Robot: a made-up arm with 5 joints.
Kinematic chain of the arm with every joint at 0, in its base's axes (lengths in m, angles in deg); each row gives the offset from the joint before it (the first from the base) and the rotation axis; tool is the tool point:
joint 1: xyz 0 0 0.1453 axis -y
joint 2: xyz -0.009 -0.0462 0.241 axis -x
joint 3: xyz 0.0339 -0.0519 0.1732 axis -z
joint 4: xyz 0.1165 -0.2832 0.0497 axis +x
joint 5: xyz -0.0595 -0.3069 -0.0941 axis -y
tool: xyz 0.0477 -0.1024 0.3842
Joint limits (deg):
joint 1: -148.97..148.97
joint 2: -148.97..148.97
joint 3: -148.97..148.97
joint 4: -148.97..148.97
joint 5: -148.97..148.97
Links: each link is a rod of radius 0.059 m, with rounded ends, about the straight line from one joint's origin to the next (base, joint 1, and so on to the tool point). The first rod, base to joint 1, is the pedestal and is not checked.
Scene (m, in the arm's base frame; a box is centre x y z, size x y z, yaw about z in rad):
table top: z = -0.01
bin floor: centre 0.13 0.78 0 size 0.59 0.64 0.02 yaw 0.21
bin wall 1: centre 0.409 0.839 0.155 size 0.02 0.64 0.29 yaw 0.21
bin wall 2: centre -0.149 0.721 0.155 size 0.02 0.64 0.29 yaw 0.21
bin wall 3: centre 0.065 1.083 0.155 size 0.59 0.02 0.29 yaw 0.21
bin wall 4: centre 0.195 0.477 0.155 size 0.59 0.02 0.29 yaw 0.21
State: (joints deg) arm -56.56 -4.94 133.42 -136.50 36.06
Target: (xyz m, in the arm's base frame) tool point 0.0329 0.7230 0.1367
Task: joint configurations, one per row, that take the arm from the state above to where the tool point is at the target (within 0.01 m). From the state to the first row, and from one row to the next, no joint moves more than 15 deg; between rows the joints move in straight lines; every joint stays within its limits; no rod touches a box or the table.
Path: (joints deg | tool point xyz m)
1: -57.18 4.70 131.09 -127.08 48.70 | 0.6962 0.0096 0.3011
2: -57.79 14.34 128.76 -117.65 61.35 | 0.7145 0.2134 0.3538
3: -58.41 23.98 126.42 -108.23 73.99 | 0.6451 0.4220 0.3991
4: -59.03 33.62 124.09 -98.81 86.63 | 0.4918 0.5972 0.4356
5: -59.64 43.26 121.76 -89.38 99.28 | 0.2758 0.7047 0.4676
6: -60.26 52.90 119.43 -79.96 111.92 | 0.0329 0.7230 0.5024
7: -60.65 59.79 131.52 -82.78 107.42 | 0.0203 0.7412 0.3087
8: -61.04 66.69 143.61 -85.61 102.91 | 0.0329 0.7230 0.1366

